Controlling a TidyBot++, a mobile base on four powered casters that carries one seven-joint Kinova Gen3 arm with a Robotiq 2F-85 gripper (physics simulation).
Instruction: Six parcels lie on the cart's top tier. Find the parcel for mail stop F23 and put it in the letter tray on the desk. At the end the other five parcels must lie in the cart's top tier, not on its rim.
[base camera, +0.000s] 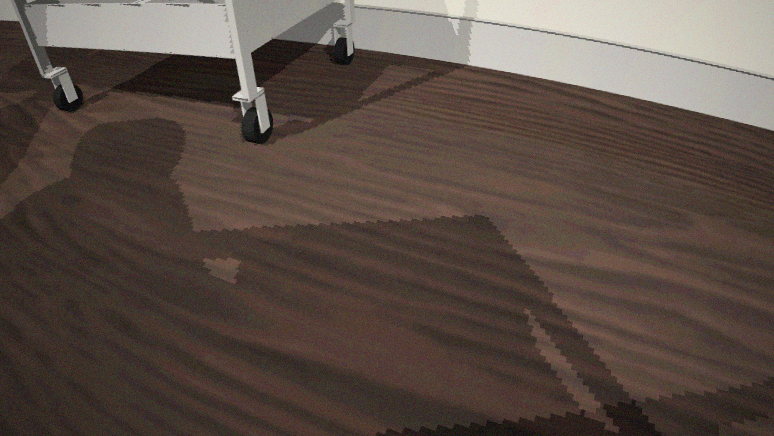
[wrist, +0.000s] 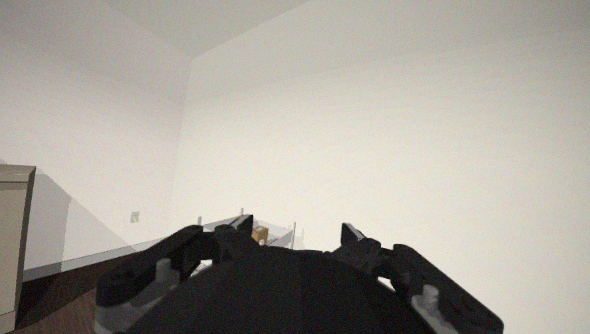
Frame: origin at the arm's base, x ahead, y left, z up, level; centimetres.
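Where they show: gripper, fingertip midpoint: (wrist: 296, 228).
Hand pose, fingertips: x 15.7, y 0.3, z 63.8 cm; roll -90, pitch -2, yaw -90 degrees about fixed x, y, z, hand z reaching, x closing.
After its pixels a point has its place.
The white cart (base camera: 135, 29) {x 74.8, y 30.5, z -23.3 cm} (wrist: 286, 236) {x 90.4, y 4.7, z 32.1 cm} shows its lower part on black casters at the upper left of the base camera view, and part of its top tier low in the middle of the wrist view. A brown parcel (wrist: 260, 234) {x 80.8, y 17.8, z 35.2 cm} shows on the top tier, just right of the left fingertip; a bit of another brown thing shows behind that fingertip. No label can be read. My gripper (wrist: 296, 228) {x 15.7, y 0.3, z 63.8 cm} is open, with nothing between its fingers, and is apart from the cart. The other parcels, the desk's top and the letter tray do not show.
A beige cabinet or desk side (wrist: 14, 240) {x 69.2, y 149.2, z 15.2 cm} stands at the left edge of the wrist view. A wall with a pale baseboard (base camera: 519, 59) {x 90.1, y -29.3, z -36.8 cm} runs behind and to the right of the cart. A wall socket (wrist: 135, 217) {x 158.1, y 175.6, z -0.1 cm} is on the left wall. Shadows lie across the dark wood floor (base camera: 379, 178) {x 58.5, y -2.4, z -39.7 cm}.
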